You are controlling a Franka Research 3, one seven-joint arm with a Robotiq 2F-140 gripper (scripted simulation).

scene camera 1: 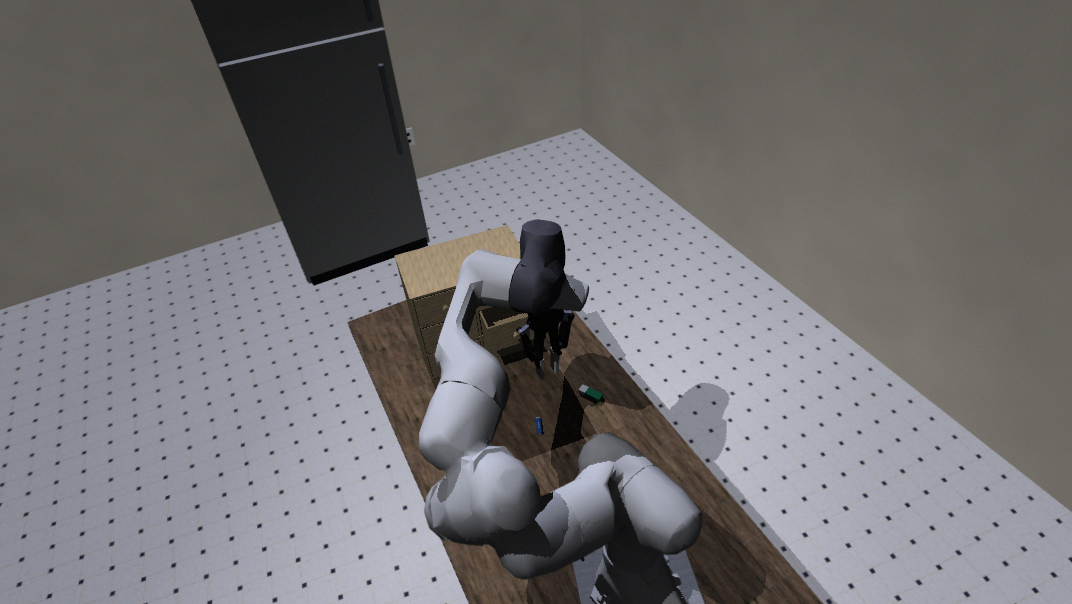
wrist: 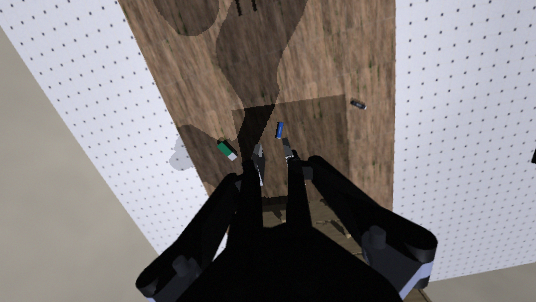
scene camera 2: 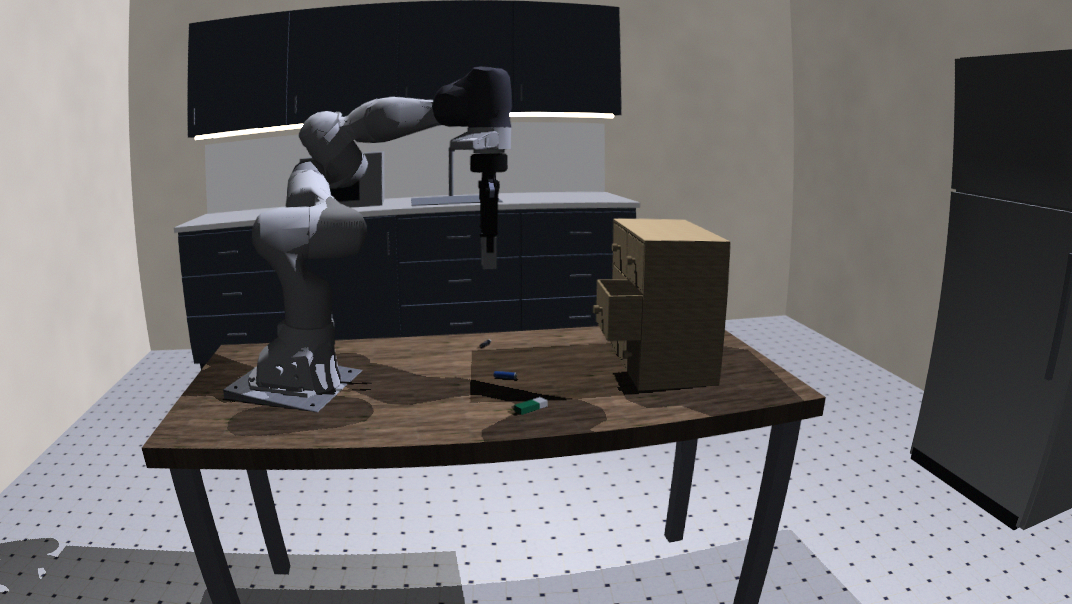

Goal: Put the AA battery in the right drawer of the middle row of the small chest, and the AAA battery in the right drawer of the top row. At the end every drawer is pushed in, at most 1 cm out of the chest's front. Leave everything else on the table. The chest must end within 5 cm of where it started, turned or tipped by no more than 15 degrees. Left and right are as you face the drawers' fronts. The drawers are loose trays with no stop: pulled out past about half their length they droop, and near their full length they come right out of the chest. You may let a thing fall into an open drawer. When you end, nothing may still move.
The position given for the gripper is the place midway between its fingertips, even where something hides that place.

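Note:
A wooden chest (scene camera 2: pixel 686 268) stands in the scene, visible from scene camera 1 (scene camera 1: pixel 433 269) as well. There is a drawer (scene camera 1: pixel 498 326). The gripper (scene camera 2: pixel 488 266) can also be seen in scene camera 1 (scene camera 1: pixel 547 372) and in the wrist view (wrist: pixel 273 149).

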